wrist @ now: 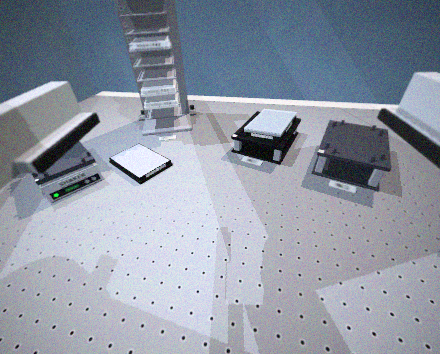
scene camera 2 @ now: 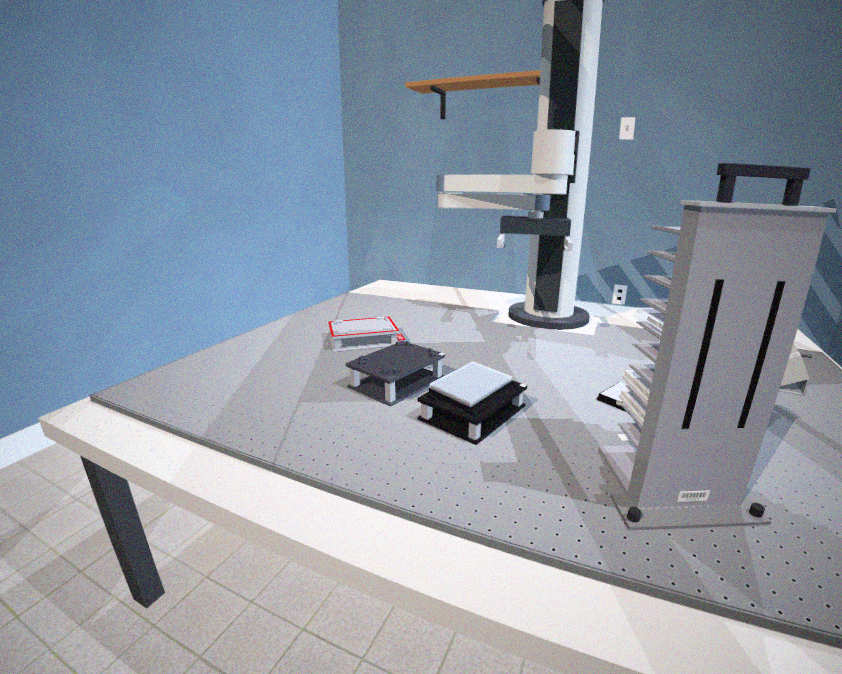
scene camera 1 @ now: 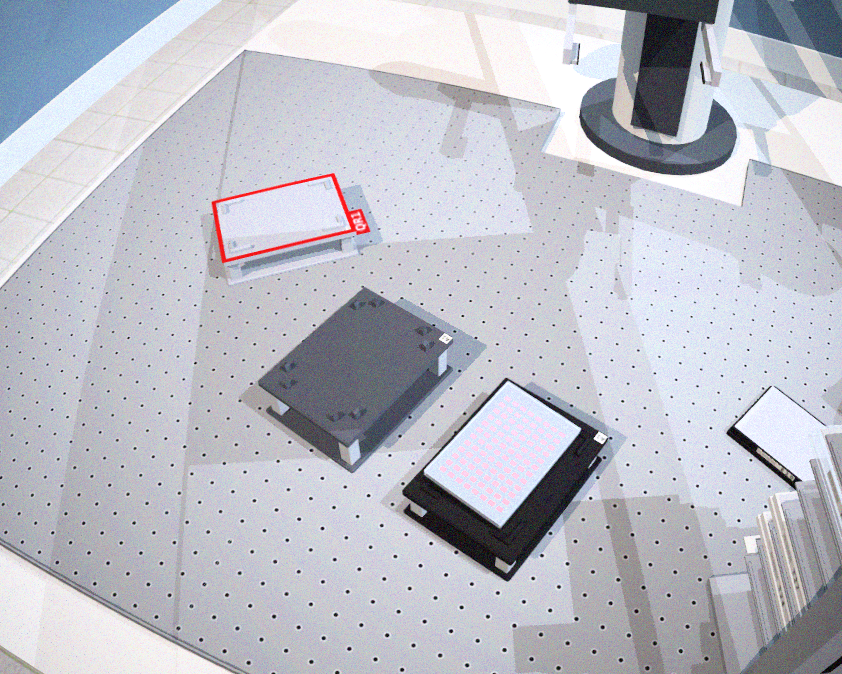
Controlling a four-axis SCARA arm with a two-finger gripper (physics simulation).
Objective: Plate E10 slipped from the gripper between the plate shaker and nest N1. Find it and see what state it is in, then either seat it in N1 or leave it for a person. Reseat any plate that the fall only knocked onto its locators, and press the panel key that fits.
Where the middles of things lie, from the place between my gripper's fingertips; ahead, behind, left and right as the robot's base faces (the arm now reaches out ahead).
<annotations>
I see my gripper 180 mm short of the shaker point(wrist: 76, 169), 400 mm to the right of it and 210 mm above it.
</annotations>
